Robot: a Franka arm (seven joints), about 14 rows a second.
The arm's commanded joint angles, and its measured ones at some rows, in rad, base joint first. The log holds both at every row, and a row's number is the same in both.
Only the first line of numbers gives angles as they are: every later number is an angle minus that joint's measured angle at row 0.
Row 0, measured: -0.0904, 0.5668, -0.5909, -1.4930, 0.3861, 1.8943, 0.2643
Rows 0 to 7, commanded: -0.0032, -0.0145, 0.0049, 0.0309, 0.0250, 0.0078, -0.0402; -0.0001, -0.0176, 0.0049, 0.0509, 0.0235, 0.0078, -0.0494; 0.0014, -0.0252, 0.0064, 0.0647, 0.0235, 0.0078, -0.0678; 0.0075, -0.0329, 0.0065, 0.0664, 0.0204, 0.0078, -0.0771; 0.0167, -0.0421, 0.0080, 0.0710, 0.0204, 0.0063, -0.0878; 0.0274, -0.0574, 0.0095, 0.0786, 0.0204, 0.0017, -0.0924; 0.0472, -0.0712, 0.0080, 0.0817, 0.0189, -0.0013, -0.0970; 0.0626, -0.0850, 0.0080, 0.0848, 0.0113, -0.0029, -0.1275
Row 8, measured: 0.0358, -0.0497, 0.0081, 0.0793, 0.0000, 0.0086, -0.0833
